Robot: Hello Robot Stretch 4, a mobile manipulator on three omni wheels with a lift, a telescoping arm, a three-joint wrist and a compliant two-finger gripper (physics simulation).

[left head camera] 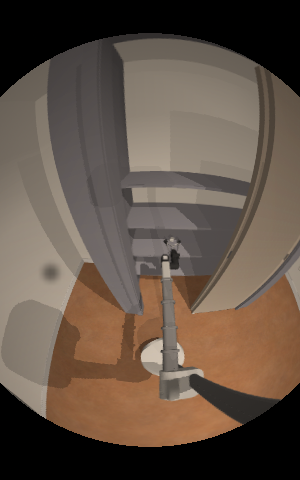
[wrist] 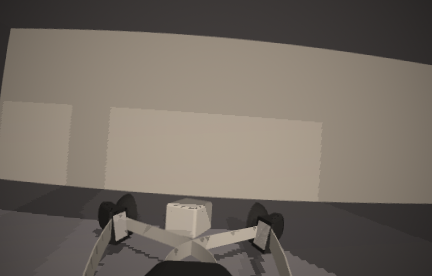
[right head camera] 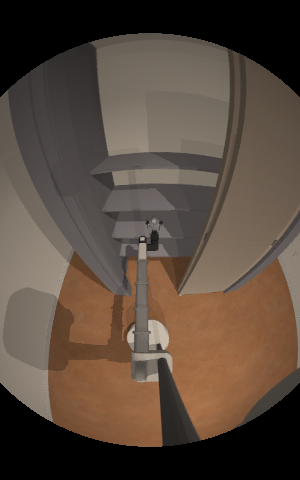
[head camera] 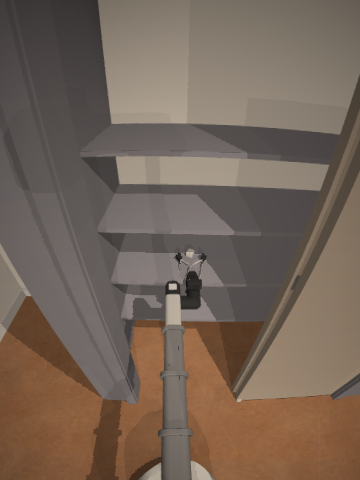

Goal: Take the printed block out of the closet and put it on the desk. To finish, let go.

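Where they show: gripper, fingertip midpoint: [left head camera: 171, 239] [wrist: 192, 215] [right head camera: 153, 220] [head camera: 190, 254]; robot's base, link origin: [left head camera: 161, 355].
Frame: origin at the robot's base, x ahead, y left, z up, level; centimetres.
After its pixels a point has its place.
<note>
The printed block [head camera: 190, 253] @(z 71.2, x 99.7, y -9.3 cm) [wrist: 187, 218] @(z 70.2, x 99.4, y -9.2 cm), small and whitish with dark marks along its upper edge, sits on a grey closet shelf [head camera: 140, 265] @(z 68.3, x 94.3, y 16.0 cm) [wrist: 50, 237] @(z 68.3, x 97.3, y 2.1 cm). It also shows, very small, in the left head view and the right head view. My gripper [head camera: 191, 257] @(z 70.3, x 100.2, y -9.6 cm) [left head camera: 172, 242] @(z 70.3, x 100.2, y -9.6 cm) [right head camera: 154, 223] @(z 70.3, x 100.2, y -9.6 cm) [wrist: 192, 215] @(z 70.3, x 100.2, y -9.6 cm) is open over the same shelf. In the wrist view its two dark fingertips stand wide apart, one to each side of the block, with gaps between them and it. The crossed finger strips hide the block's lower part. The desk does not show.
Other closet shelves [head camera: 165, 210] @(z 98.8, x 96.7, y 2.7 cm) lie above and below the gripper. The closet's grey side wall [head camera: 75, 175] @(z 132.2, x 58.1, y 21.1 cm) stands at the left. A beige door [head camera: 305, 300] @(z 97.2, x 49.1, y -39.4 cm) [left head camera: 235, 240] @(z 110.6, x 54.2, y -36.9 cm) [right head camera: 220, 240] @(z 101.9, x 48.9, y -44.5 cm) stands open at the right. My arm [head camera: 175, 400] @(z 82.0, x 28.6, y -0.2 cm) reaches in between them over the orange floor [head camera: 285, 440] @(z -2.8, x 25.5, y -60.6 cm).
</note>
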